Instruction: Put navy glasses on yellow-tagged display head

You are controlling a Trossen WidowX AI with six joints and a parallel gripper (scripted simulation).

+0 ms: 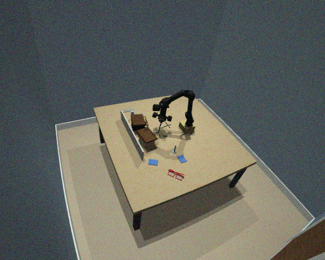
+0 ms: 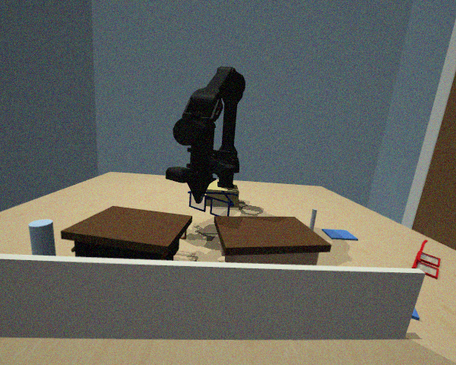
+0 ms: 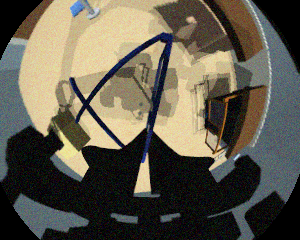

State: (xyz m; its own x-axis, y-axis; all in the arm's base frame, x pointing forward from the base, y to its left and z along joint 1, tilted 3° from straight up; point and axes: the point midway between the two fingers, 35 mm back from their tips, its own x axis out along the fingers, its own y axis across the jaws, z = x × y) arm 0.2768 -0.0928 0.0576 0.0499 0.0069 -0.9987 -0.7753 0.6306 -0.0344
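Right now my gripper tip is 10 mm short of the small grey peg, 320 mm to the right of it and 50 mm above it. Round my gripper tip: pale blue cylinder 210 mm ahead, 240 mm to the right, 30 mm below; then white wall 320 mm ahead, 20 mm to the left, 20 mm below.
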